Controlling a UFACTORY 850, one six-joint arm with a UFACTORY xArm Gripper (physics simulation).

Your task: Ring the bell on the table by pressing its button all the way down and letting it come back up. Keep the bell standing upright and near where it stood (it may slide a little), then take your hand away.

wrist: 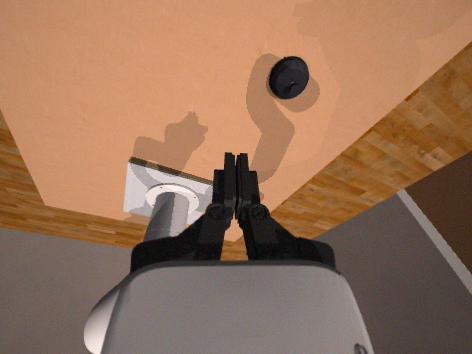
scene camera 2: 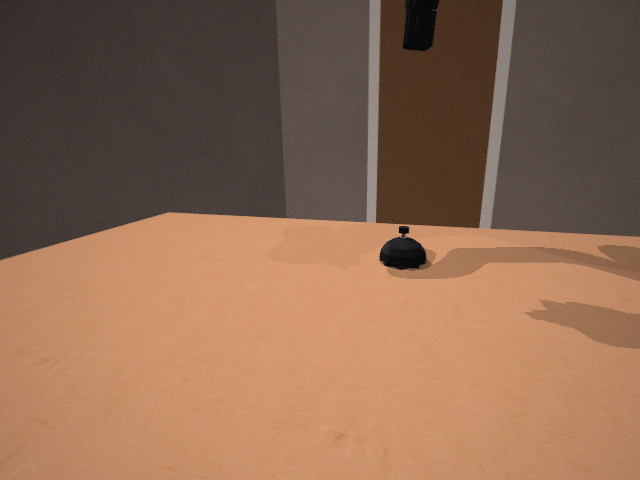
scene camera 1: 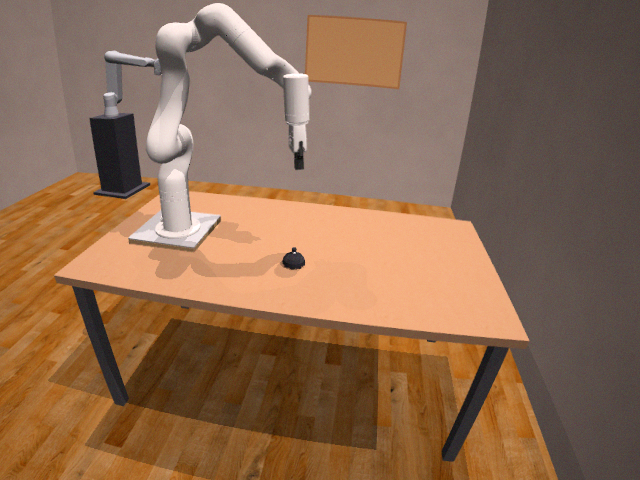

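Note:
A black dome-shaped bell [scene camera 1: 293, 260] [scene camera 2: 402, 253] [wrist: 288, 77] stands upright on the orange-brown table [scene camera 1: 413, 268] [scene camera 2: 258, 361] [wrist: 100, 75]. Its small black button [scene camera 1: 294, 250] [scene camera 2: 403, 229] stands up above the dome on a short light stem. My gripper [scene camera 1: 299, 166] [scene camera 2: 417, 48] [wrist: 234, 165] is shut with its fingertips together and holds nothing. It points down and hangs high above the bell, well apart from it. In the wrist view the bell lies beyond the fingertips, up and to the right.
The arm's base plate [scene camera 1: 142, 236] [wrist: 135, 185] is fixed at the left end of the table. Shadows of the arm fall on the table around the bell. A dark pedestal [scene camera 1: 117, 155] with a grey arm stands on the floor behind, apart from the table.

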